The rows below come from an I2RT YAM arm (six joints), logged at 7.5 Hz.
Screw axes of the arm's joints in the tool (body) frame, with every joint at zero. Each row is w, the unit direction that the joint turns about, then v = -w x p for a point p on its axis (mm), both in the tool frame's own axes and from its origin. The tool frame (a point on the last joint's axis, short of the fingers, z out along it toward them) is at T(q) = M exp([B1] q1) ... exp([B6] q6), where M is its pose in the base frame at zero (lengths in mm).
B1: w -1 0 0 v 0 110.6 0
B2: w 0 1 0 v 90.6 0 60
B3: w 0 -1 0 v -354.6 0 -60
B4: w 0 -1 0 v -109.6 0 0
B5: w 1 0 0 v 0 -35.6 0
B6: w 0 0 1 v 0 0 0
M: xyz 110.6 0 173.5 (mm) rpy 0 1.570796 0 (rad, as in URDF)
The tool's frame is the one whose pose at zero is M.
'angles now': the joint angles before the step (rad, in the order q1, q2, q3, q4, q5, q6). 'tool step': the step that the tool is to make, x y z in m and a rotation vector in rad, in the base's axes. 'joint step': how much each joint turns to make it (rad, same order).
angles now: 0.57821 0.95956 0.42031 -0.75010 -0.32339 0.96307
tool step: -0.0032 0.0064 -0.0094 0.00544 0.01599 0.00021
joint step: 0.05082 0.02421 -0.03112 0.06277 0.00123 0.05523
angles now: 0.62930 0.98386 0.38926 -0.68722 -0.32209 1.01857
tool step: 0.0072 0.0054 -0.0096 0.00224 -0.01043 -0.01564
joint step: 0.00302 0.06965 -0.01470 0.09953 0.00961 0.01744
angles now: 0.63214 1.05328 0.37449 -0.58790 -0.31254 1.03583
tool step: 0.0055 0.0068 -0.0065 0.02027 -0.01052 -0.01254
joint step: 0.01384 0.05545 -0.00862 0.09373 -0.00122 0.02962
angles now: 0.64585 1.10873 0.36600 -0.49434 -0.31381 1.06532
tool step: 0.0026 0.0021 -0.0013 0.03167 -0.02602 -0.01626
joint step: -0.00001 0.00251 -0.01275 0.06116 -0.00335 0.01956
